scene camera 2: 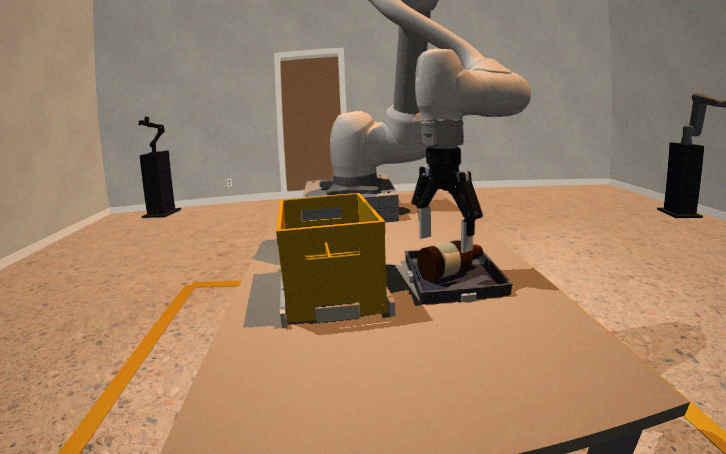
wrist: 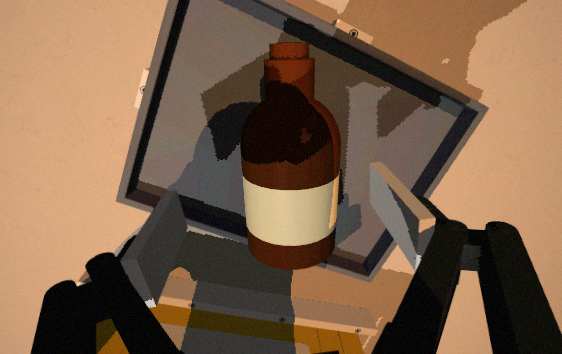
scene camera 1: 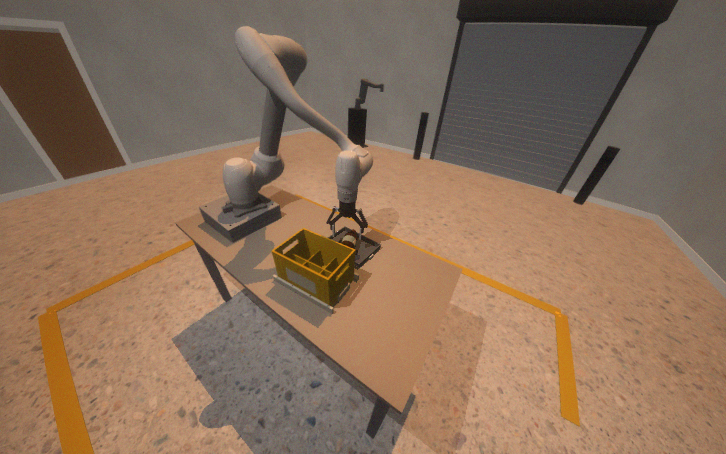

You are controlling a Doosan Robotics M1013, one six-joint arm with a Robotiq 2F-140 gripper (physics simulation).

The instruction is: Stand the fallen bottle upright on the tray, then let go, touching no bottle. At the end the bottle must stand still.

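Frame: origin at the arm's base, x down, y right, z back, level; metres.
Seen in the pictures: gripper, fingertip midpoint: (scene camera 2: 445, 244) (wrist: 275, 196) (scene camera 1: 347, 236); arm's base, link origin: (scene camera 2: 355, 187) (scene camera 1: 246, 205).
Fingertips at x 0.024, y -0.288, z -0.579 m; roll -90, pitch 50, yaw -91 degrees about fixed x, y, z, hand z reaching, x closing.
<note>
Offsets run from my fingertips to a thing's top centre. Level surfaces: height alone.
The brown bottle {dz +0.000, dx -0.006, dy -0.022 m} (scene camera 1: 349, 239) (scene camera 2: 448, 259) (wrist: 290, 210) with a cream label lies on its side in the dark tray {dz -0.011, dx +0.048, dy -0.021 m} (scene camera 1: 367, 247) (scene camera 2: 444, 294) (wrist: 410, 145). Its base end is toward the yellow crate, and its neck points away from it. In the wrist view its base overlaps the tray's crate-side rim. My gripper (scene camera 1: 348, 235) (scene camera 2: 445, 243) (wrist: 275, 196) is wide open, pointing down, with nothing between its fingers. Its fingertips are low over the tray, one to each side of the bottle in the wrist view. Whether a finger touches the bottle I cannot tell.
The yellow crate {dz -0.083, dx -0.102, dy +0.244 m} (scene camera 1: 314, 270) (scene camera 2: 333, 273) with inner dividers stands close beside the tray, in pale holding rails, and rises above the tray's rim. Both stand on the brown table {dx +0.073 m} (scene camera 1: 396, 321) (scene camera 2: 406, 374). The arm's grey base block (scene camera 1: 240, 222) is at the table's far end.
</note>
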